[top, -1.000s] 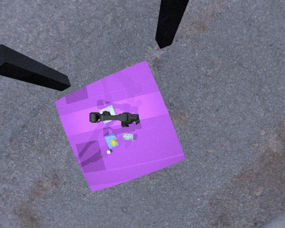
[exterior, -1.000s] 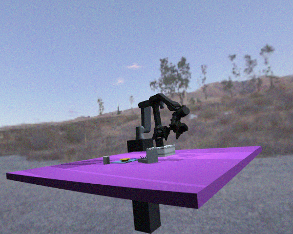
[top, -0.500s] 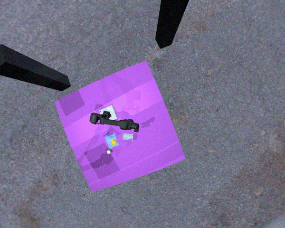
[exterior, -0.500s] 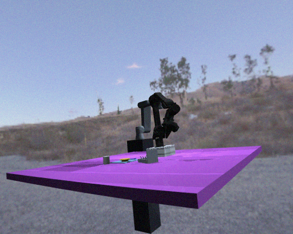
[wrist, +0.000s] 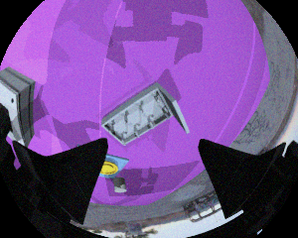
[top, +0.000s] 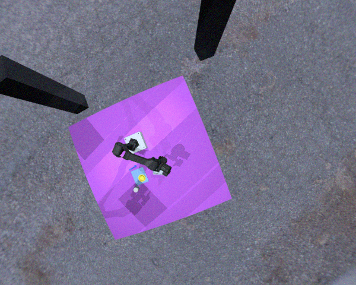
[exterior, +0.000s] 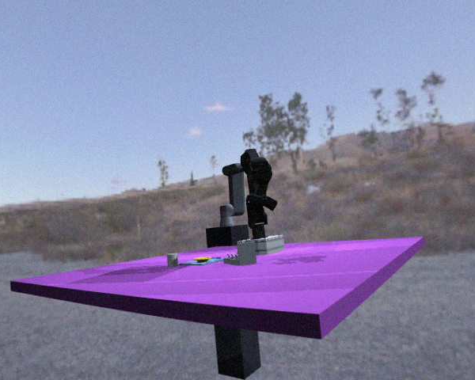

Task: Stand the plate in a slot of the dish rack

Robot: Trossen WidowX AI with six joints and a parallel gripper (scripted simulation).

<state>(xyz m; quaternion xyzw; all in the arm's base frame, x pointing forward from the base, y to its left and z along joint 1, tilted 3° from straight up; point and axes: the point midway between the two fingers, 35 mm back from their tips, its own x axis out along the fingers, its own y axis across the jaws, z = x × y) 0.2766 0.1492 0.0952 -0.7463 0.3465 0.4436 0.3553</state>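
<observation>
My gripper tip is 3 cm short of the yellow plate, 23 cm to the left of it and 12 cm above it. Round my gripper tip: light-blue mat (1 cm ahead, 25 cm to the right, 13 cm below); then grey dish rack (3 cm ahead, 4 cm to the right, 11 cm below).
</observation>
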